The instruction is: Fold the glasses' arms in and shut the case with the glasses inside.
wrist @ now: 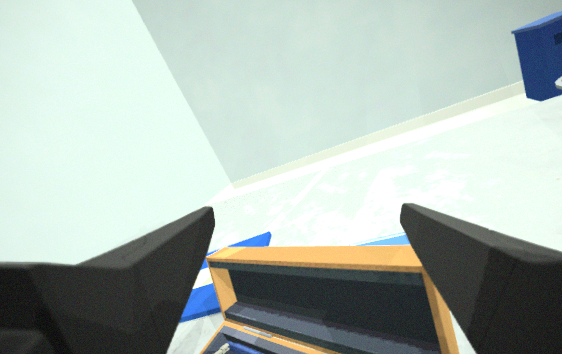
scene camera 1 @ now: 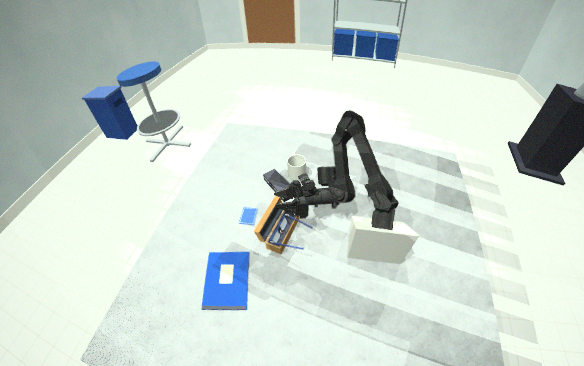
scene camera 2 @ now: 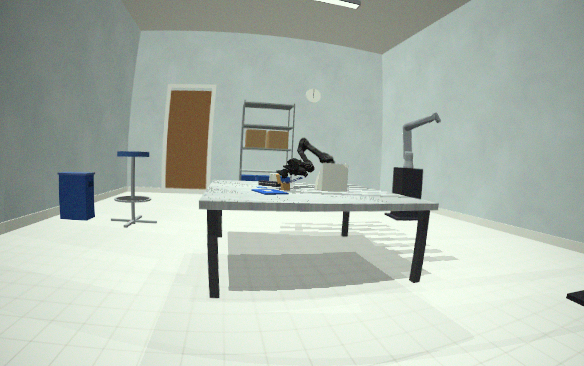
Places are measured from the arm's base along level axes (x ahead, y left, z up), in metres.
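Where they show: gripper, between the fingertips: [wrist: 306, 213] [scene camera 1: 274, 199] [scene camera 2: 279, 168]; arm's base, origin of its link: [scene camera 1: 382, 226] [scene camera 2: 332, 169].
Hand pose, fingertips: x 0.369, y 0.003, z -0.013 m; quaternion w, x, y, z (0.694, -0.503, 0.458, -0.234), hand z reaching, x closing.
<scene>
Each offset is from my fingertips to the centre of the thing. "*": to the spot under its first point.
The orange case [scene camera 1: 268, 231] [scene camera 2: 285, 185] [wrist: 320, 256] stands with its lid raised and its dark lining showing. The blue glasses @(dz -0.084, dx -0.092, dy +0.051 m) [scene camera 1: 283, 229] [wrist: 245, 348] lie in its base. Both glasses' arms are unfolded and stick out over the side away from the lid in scene camera 1. In the wrist view a small part of the glasses shows at the bottom edge. My gripper [scene camera 1: 278, 199] [wrist: 306, 213] is open and empty, at the far end of the case near the raised lid. In the wrist view the lid's top edge spans most of the gap between the fingers, lower than the fingertips.
A dark oblong object @(dz -0.116, dx +0.066, dy -0.165 m) [scene camera 1: 273, 179] and a white cup @(dz -0.086, dx +0.030, dy -0.272 m) [scene camera 1: 296, 167] are behind the gripper. A light-blue square @(* dz -0.129, dx +0.117, dy +0.022 m) [scene camera 1: 248, 216] lies beside the lid. A blue book @(dz -0.130, dx +0.065, dy +0.287 m) [scene camera 1: 215, 290] [scene camera 2: 270, 191] [wrist: 202, 304] lies nearer the front. A cream block [scene camera 1: 381, 244] [scene camera 2: 333, 177] stands at the arm's base.
</scene>
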